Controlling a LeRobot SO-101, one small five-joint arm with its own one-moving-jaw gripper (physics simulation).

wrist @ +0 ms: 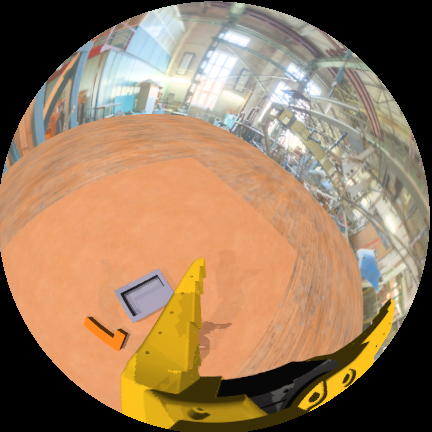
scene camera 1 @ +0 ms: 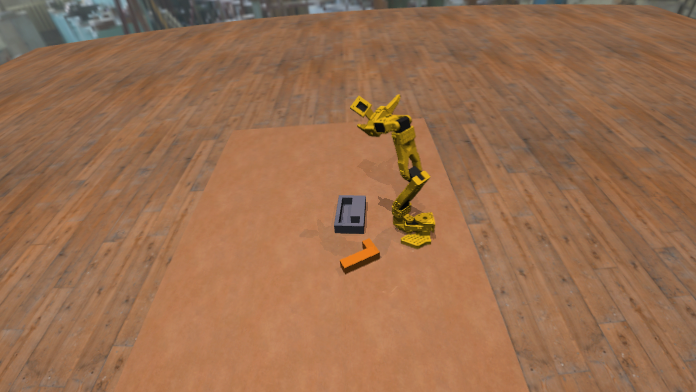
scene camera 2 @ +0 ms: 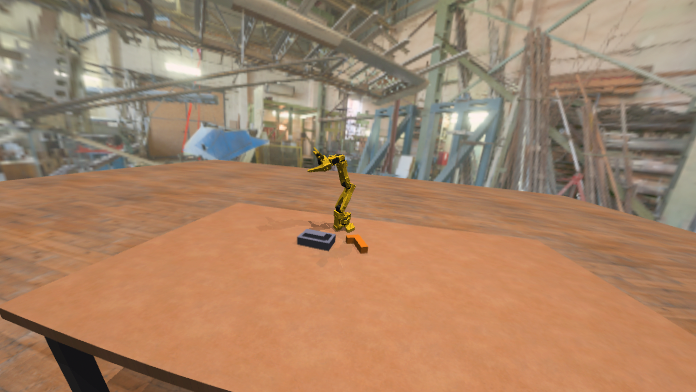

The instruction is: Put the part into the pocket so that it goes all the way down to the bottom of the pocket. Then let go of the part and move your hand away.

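Pixels of known places: end effector, tool point: (wrist: 204,264) (scene camera 1: 358,125) (scene camera 2: 308,170); arm's base, origin of the base link: (scene camera 1: 408,235) (scene camera 2: 343,229).
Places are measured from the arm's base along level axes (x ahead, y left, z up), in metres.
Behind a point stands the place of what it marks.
Observation:
The orange L-shaped part (scene camera 1: 359,258) @(y 0.101, x 0.151, z 0.030 m) (scene camera 2: 359,243) @(y 0.094, x 0.176, z 0.029 m) (wrist: 106,335) @(y 0.079, x 0.140, z 0.030 m) lies flat on the table top, beside the grey block and apart from it. The grey block (scene camera 1: 350,228) @(y -0.018, x 0.173, z 0.024 m) (scene camera 2: 313,243) @(y -0.090, x 0.216, z 0.021 m) (wrist: 146,312) @(y -0.064, x 0.134, z 0.036 m) has an L-shaped pocket in its top, and the pocket is empty. My gripper (scene camera 1: 378,110) (scene camera 2: 311,160) @(y -0.149, x 0.131, z 0.301 m) (wrist: 297,280) is wide open and empty, with its jaws spread far apart. It is raised high above the table top, well away from both the part and the block. In the wrist view the notched jaw overlaps the right corner of the block.
The yellow arm (scene camera 1: 410,152) @(y -0.013, x 0.010, z 0.291 m) (scene camera 2: 343,187) @(y -0.015, x 0.012, z 0.225 m) stands on the table top (scene camera 1: 280,300) @(y 0.204, x 0.363, z 0.000 m) (scene camera 2: 400,310) @(y 0.233, x 0.470, z 0.000 m) (wrist: 200,210) @(y -0.434, x 0.310, z 0.000 m), with its base close to the block and the part. In scene camera 1 the base is to their right. The arm's shadows fall on the table around the block.

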